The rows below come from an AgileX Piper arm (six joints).
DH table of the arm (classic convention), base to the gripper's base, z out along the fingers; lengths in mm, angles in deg. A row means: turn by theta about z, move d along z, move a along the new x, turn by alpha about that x. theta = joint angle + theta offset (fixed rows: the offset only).
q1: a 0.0, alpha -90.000, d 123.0, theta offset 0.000
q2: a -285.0, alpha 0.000, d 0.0, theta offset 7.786
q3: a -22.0, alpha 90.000, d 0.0, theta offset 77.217
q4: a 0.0, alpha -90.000, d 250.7, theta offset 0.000
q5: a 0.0, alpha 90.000, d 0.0, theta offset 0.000
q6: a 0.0, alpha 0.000, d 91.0, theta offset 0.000
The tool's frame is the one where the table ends.
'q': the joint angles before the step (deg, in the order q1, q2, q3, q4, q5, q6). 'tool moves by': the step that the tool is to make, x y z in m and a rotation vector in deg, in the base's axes. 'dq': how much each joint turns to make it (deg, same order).
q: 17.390 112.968 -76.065 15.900 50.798 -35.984
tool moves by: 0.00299 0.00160 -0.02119 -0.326 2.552 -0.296
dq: -0.001 3.266 -0.118 0.684 -0.590 -0.226
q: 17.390 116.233 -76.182 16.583 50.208 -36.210
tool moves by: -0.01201 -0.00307 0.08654 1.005 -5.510 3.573
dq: 0.146 -10.316 -4.711 -2.145 9.847 -0.108
